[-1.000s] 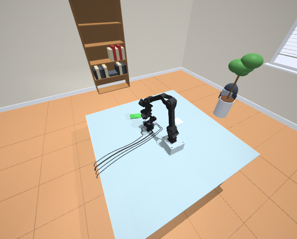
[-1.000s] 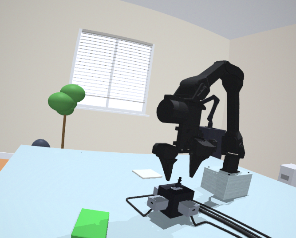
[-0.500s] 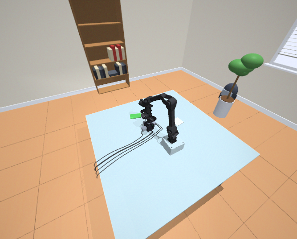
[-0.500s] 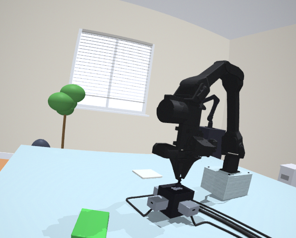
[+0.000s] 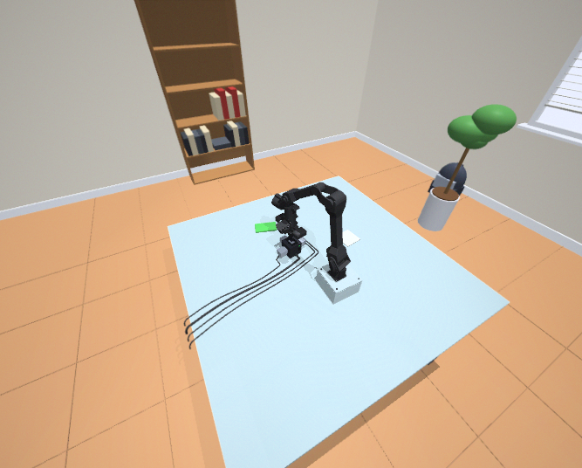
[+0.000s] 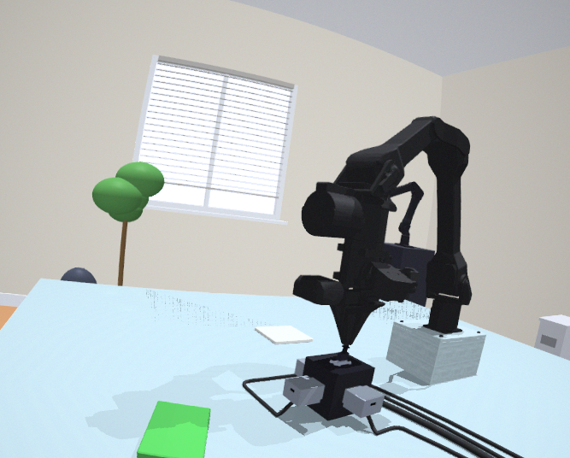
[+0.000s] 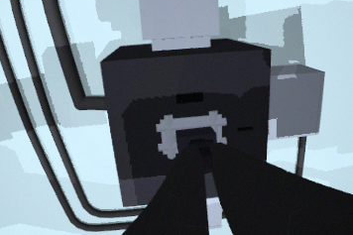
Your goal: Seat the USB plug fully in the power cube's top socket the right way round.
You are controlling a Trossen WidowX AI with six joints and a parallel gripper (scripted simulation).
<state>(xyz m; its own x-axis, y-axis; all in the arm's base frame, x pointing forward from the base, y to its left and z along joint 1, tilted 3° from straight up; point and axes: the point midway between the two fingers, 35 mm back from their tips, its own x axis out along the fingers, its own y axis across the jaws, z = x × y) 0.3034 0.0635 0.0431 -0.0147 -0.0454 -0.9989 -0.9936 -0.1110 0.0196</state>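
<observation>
Now: gripper tip 40 mm above the USB socket and 10 mm to the left of it. The rest, counted from my gripper tip: green block (250 mm ahead, 100 mm below, 20 mm to the left); then grey USB plug (20 mm below); then white flat pad (340 mm to the right, 100 mm below, 80 mm behind).
</observation>
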